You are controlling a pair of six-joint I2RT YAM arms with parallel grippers.
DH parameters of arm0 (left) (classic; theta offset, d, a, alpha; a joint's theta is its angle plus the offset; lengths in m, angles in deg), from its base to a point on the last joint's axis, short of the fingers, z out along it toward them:
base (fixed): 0 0 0 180
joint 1: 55.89 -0.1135 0.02 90
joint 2: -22.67 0 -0.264 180
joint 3: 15.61 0 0.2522 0
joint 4: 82.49 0 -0.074 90
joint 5: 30.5 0 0 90
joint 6: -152.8 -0.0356 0 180
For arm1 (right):
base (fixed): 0 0 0 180
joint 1: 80.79 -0.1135 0.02 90
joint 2: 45.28 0 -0.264 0
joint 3: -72.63 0 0.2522 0
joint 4: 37.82 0 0.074 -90
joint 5: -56.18 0 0 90
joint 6: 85.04 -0.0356 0 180
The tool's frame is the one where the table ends.
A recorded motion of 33 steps. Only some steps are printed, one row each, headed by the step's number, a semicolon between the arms.
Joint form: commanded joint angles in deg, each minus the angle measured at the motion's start. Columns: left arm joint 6, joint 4, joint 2, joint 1, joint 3, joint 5; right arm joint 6, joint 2, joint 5, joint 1, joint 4, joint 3.
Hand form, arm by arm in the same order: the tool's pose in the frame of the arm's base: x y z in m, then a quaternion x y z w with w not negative. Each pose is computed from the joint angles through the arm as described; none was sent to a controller.
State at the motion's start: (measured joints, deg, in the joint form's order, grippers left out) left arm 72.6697 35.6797 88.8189 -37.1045 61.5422 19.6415; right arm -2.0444 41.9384 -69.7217 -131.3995 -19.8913 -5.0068
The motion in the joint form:
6: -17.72 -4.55 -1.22 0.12 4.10 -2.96; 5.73 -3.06 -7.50 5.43 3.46 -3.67
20: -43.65 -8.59 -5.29 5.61 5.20 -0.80; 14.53 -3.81 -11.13 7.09 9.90 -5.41
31: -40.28 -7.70 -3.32 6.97 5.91 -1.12; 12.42 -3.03 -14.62 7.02 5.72 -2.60
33: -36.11 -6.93 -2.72 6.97 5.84 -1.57; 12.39 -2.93 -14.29 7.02 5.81 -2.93
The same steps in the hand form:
6: 0.1950 -0.0924 0.3468 0.32375 0.82242 -0.37211 0.28346; 0.2195 0.2556 0.3226 -0.47788 0.64867 0.48428 0.34106
20: 0.1657 -0.1006 0.3603 0.53340 0.70812 -0.29733 0.35446; 0.2203 0.2451 0.3277 -0.52392 0.62169 0.47111 0.34214
31: 0.1717 -0.1087 0.3591 0.52084 0.71756 -0.31468 0.33884; 0.2204 0.2478 0.3140 -0.52198 0.61222 0.49815 0.32337
33: 0.1747 -0.1104 0.3578 0.49511 0.73392 -0.33014 0.32746; 0.2211 0.2482 0.3152 -0.52119 0.61317 0.49639 0.32555

